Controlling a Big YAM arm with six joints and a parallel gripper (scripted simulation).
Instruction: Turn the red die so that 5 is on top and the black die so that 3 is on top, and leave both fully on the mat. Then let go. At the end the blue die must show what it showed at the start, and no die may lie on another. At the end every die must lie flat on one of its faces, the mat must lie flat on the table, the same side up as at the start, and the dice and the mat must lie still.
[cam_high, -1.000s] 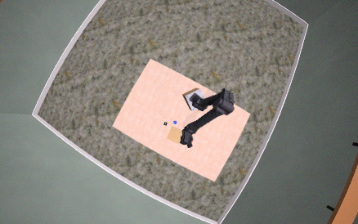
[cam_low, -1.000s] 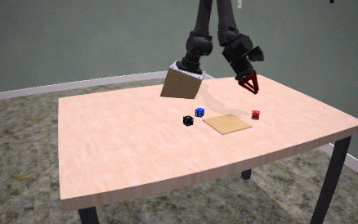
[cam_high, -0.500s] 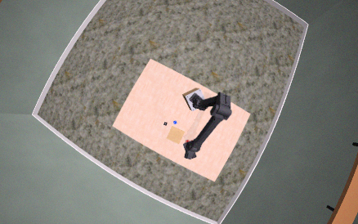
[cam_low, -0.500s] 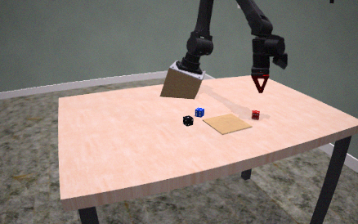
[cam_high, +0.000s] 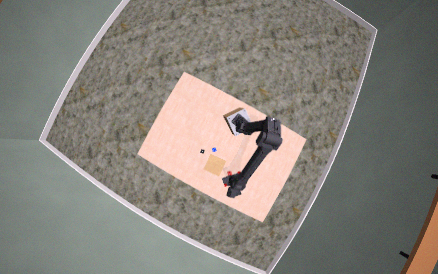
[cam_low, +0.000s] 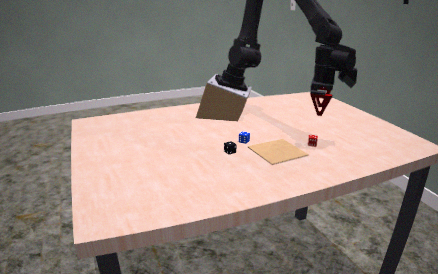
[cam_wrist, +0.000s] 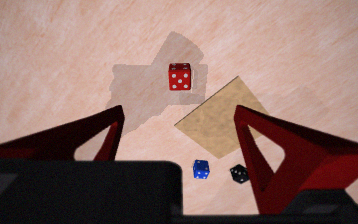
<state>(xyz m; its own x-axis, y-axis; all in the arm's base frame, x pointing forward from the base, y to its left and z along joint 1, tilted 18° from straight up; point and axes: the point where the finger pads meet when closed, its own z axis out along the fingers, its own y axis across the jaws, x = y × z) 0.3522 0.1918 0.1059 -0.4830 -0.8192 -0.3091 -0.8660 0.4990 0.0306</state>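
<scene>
The red die is 11 cm below my hand and 1 cm to the right of it. From my hand the other things lie so: black die 29 cm to the right, 11 cm below; blue die 23 cm to the right, 11 cm below, 7 cm behind; tan mat 15 cm to the right, 12 cm below, 2 cm ahead.
</scene>
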